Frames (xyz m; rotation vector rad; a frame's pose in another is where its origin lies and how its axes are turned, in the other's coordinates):
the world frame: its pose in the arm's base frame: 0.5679 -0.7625 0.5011 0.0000 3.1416 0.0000
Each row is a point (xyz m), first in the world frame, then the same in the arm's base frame.
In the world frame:
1: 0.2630 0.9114 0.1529
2: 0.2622 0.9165 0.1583
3: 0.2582 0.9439 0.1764
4: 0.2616 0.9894 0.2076
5: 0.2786 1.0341 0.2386
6: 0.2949 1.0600 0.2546
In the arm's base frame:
1: 0.3049 0.1489 0.3482
2: 0.3057 0.1540 0.3428
3: 0.3097 0.1814 0.3247
4: 0.3063 0.2269 0.2935
5: 0.2893 0.2716 0.2625
6: 0.2730 0.2975 0.2465

